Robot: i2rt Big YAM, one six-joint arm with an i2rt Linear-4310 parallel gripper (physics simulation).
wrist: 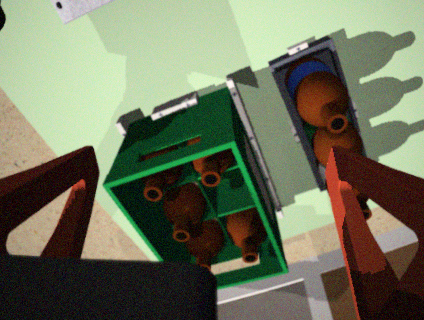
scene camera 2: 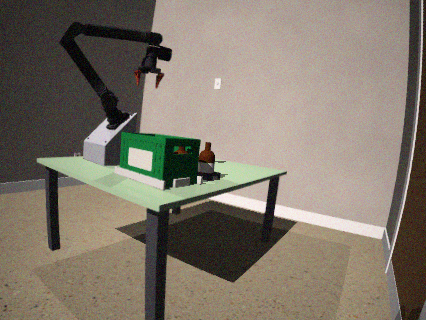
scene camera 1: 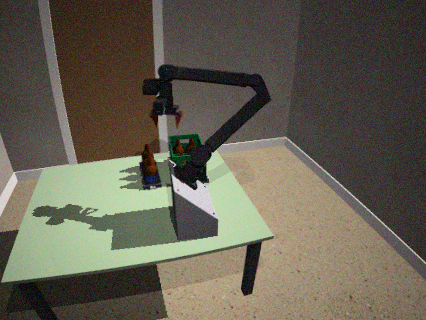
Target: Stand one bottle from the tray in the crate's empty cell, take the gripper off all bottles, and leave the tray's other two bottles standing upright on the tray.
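Places are measured from the arm's base along level axes (x right, y back, z down), in centimetres.
Pixels of known places: gripper, fingertip midpoint: (wrist: 212, 159) (scene camera 2: 147, 87) (scene camera 1: 167, 127); arm's base at its link origin: (scene camera 2: 118, 122) (scene camera 1: 184, 178).
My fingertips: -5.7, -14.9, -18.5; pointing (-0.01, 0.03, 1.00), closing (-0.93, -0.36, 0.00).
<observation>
Ahead of a thing's pixels: the offset from my fingertips to its top centre, as dx, dy, dz. "pt": to the spot under its first point. Level surfaces: height alone.
My gripper (scene camera 1: 166, 125) (scene camera 2: 148, 85) (wrist: 212, 159) is open and empty, high above the table and crate. The green crate @(+11.3, -26.5, +22.4) (scene camera 1: 185, 136) (scene camera 2: 170, 156) (wrist: 180, 130) holds several brown bottles. In the wrist view its empty cell @(pt +7.4, -30.7, +34.8) (wrist: 235, 194) is the middle one of the right column, between two bottles @(+7.2, -17.9, +23.7) (wrist: 212, 167) @(+7.0, -35.5, +23.7) (wrist: 244, 227). The dark tray @(-11.4, -24.1, +37.4) (scene camera 2: 215, 176) (wrist: 320, 46) stands beside the crate with three bottles in a row: one with a blue band @(-10.3, -15.7, +24.0) (scene camera 1: 149, 167) (wrist: 320, 97), a middle one @(-11.2, -23.9, +24.0) (wrist: 335, 142), and a far one @(pt -12.6, -32.0, +24.1) (wrist: 367, 209) mostly hidden by a finger. Their three shadows look upright.
White and grey strips (scene camera 2: 140, 177) (wrist: 255, 145) edge the crate's base. The arm's pale wedge-shaped base (scene camera 1: 195, 210) (scene camera 2: 102, 142) stands on the green table @(dz +40.0) (scene camera 1: 75, 185) (scene camera 2: 240, 172). A narrow gap separates the crate from the tray.
</observation>
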